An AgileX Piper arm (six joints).
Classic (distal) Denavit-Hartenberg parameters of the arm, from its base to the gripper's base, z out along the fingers. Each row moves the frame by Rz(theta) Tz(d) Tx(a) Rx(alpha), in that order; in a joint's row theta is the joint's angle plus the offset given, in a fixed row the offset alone. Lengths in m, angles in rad.
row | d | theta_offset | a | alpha
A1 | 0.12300 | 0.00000 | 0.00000 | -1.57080
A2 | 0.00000 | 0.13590 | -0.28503 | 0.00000
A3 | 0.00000 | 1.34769 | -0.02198 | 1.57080
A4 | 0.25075 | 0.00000 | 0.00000 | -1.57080
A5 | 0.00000 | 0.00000 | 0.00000 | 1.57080
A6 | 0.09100 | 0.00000 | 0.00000 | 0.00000
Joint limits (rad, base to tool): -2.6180..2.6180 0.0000..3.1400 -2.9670..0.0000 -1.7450..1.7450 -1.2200..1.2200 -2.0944..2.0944
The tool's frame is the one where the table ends.
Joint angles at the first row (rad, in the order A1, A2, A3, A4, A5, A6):
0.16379, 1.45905, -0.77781, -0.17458, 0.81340, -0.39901
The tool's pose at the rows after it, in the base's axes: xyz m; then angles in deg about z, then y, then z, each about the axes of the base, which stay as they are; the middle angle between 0 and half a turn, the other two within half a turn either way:
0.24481 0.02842 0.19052 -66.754 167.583 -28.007
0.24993 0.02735 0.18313 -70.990 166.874 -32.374
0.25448 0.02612 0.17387 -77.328 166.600 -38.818
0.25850 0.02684 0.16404 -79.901 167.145 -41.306
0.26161 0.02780 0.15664 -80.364 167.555 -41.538
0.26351 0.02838 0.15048 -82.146 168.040 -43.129
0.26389 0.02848 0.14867 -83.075 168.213 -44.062
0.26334 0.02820 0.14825 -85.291 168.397 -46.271
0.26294 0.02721 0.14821 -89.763 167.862 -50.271
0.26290 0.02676 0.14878 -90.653 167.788 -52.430
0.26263 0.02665 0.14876 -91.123 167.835 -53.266
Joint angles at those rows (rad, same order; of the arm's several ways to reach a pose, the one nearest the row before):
0.16381, 1.48424, -0.77479, -0.18597, 0.78407, -0.39140
0.16377, 1.51703, -0.77482, -0.22228, 0.75599, -0.36036
0.16378, 1.55625, -0.77479, -0.26025, 0.73608, -0.32724
0.16377, 1.59574, -0.77479, -0.26685, 0.71124, -0.31810
0.16377, 1.62496, -0.77480, -0.26685, 0.68722, -0.31728
0.16378, 1.64881, -0.77483, -0.26684, 0.67331, -0.31729
0.16380, 1.65571, -0.77482, -0.26708, 0.67097, -0.31622
0.16377, 1.65712, -0.77480, -0.26792, 0.67803, -0.31628
0.16570, 1.65798, -0.77482, -0.29019, 0.68782, -0.30670
0.16576, 1.65797, -0.77766, -0.29472, 0.69780, -0.28238
0.16576, 1.65798, -0.77764, -0.29474, 0.70097, -0.27630

